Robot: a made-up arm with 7 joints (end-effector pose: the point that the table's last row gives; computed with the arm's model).
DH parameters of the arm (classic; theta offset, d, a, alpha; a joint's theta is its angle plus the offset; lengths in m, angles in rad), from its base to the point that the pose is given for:
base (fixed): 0 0.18 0 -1.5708
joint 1: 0 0.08 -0.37 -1.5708
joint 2: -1.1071 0 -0.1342 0
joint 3: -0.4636 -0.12 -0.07 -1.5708
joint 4: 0 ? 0.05 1.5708
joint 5: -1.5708 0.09 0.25 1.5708
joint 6: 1.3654 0 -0.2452 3.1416
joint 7: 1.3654 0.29 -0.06 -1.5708
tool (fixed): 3.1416 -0.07 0 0
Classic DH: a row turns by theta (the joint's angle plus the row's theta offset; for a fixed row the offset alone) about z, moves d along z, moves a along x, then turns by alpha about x.
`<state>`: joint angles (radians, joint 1 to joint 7).
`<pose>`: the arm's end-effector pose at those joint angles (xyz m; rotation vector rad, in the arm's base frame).
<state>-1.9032 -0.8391 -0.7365 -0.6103 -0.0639 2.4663 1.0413</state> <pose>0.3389 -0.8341 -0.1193 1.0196 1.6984 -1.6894</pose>
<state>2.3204 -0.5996 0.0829 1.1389 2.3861 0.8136 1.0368</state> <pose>0.3414 -0.0888 0.2499 1.4283 -1.6357 1.0127</pose>
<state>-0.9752 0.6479 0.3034 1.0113 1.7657 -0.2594 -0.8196</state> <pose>-0.5487 0.0376 -0.2516 1.6512 0.0270 -2.0127</pose>
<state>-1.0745 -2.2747 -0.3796 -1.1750 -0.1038 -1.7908 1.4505</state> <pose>0.3168 -0.0876 0.2837 -1.4027 -0.2568 -1.3938</pose>
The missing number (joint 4, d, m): -0.41
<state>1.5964 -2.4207 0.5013 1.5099 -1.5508 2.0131 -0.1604</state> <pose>-0.2923 -0.5236 0.1566 -1.4226 -0.4618 2.5828</pose>
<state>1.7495 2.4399 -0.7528 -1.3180 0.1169 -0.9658 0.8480</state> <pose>-0.1602 0.6911 0.5776 0.9875 -0.9296 1.5160</pose>
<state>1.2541 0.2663 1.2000 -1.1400 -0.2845 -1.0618 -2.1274</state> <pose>-0.3194 0.4059 0.5237 -1.2870 1.0836 0.2935</pose>
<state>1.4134 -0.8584 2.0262 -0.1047 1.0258 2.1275 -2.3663</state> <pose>-0.1592 0.6020 0.1130 -0.3566 -1.4150 2.7422</pose>
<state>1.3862 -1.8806 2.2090 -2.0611 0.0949 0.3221 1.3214</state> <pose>-0.4048 0.1051 1.0675 -2.5430 1.4969 0.1712</pose>
